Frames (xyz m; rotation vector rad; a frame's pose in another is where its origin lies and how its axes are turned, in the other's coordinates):
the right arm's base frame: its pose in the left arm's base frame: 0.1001 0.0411 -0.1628 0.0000 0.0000 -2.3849
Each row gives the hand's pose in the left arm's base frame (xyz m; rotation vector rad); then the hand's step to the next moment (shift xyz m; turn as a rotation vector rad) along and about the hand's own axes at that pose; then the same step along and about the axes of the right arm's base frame.
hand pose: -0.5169 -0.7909 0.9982 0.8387 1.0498 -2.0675
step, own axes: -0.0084 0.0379 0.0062 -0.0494 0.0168 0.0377
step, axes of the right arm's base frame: -0.0100 0.0374 -0.0066 -0.0054 0.0415 0.0489
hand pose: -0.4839 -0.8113 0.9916 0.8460 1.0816 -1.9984
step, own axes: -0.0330 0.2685 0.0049 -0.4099 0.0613 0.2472
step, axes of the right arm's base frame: -0.0997 0.2374 -0.0831 -0.0696 0.2456 0.4095
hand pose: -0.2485 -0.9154 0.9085 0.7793 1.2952 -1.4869
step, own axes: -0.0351 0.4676 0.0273 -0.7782 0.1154 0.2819
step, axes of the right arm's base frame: -0.3329 0.3088 -0.1201 -0.2380 0.3176 0.7354
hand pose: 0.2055 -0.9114 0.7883 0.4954 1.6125 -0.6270
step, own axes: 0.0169 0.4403 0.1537 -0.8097 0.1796 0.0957
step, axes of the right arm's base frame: -0.4483 0.1027 -0.0793 -0.2863 0.1279 0.7738
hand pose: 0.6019 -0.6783 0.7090 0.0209 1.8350 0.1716
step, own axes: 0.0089 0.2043 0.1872 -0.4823 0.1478 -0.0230
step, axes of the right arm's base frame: -0.2708 -0.0509 -0.0306 -0.1343 -0.0018 0.4868
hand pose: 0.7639 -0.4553 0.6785 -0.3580 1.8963 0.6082
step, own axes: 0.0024 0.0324 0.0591 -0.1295 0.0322 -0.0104
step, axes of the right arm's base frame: -0.0616 -0.0246 -0.0124 -0.0306 0.0061 0.1302
